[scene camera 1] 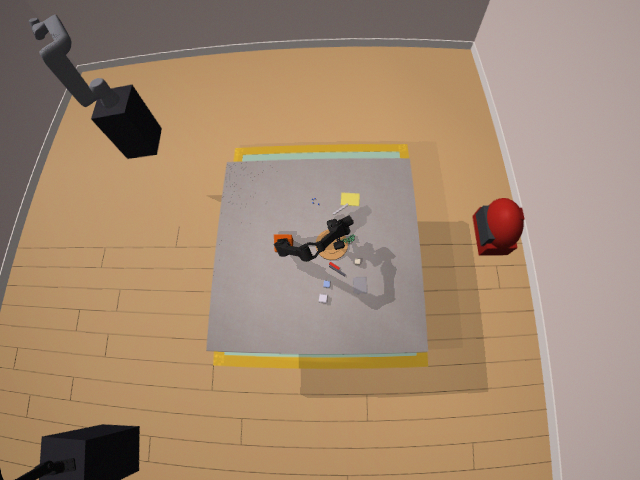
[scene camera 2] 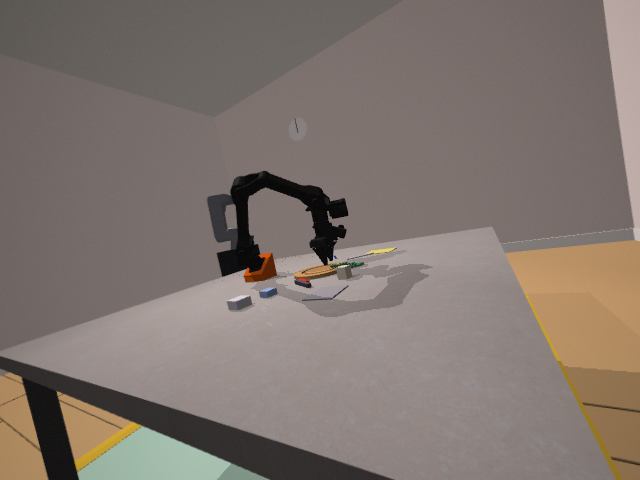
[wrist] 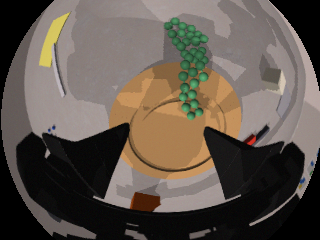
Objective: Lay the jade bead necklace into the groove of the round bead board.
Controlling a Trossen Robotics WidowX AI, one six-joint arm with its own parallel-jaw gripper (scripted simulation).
Scene:
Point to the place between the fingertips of the gripper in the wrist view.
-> At 167, 128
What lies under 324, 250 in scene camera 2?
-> The gripper.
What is the gripper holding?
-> Nothing.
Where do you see a round wooden bead board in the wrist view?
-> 166, 137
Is the gripper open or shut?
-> Open.

